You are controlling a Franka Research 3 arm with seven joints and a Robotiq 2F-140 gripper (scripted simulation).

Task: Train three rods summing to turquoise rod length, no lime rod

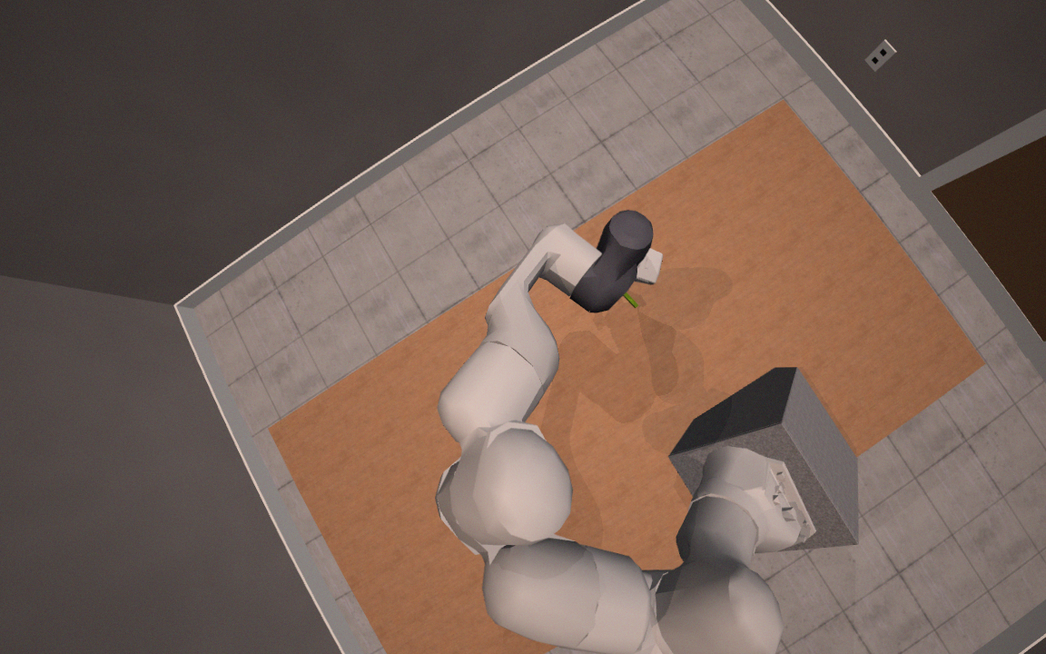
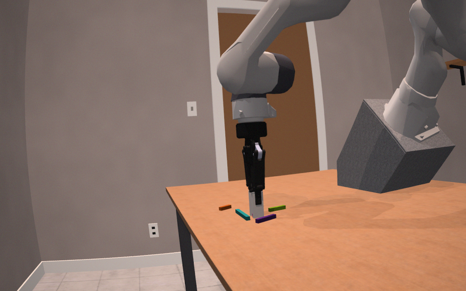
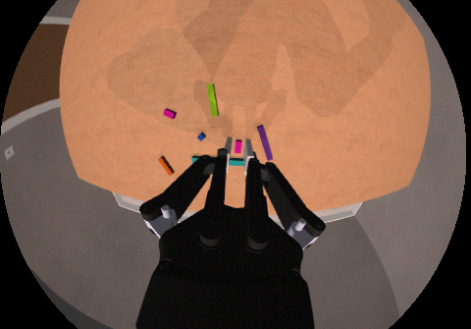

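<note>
The turquoise rod lies 3 cm ahead of my hand, 3 cm to the right of it and 3 cm below it. Also, from my hand: lime rod (8 cm behind, 4 cm to the right, 3 cm below); blue cube (2 cm behind, 6 cm to the right, 3 cm below); purple rod (1 cm behind, 4 cm to the left, 3 cm below).
</note>
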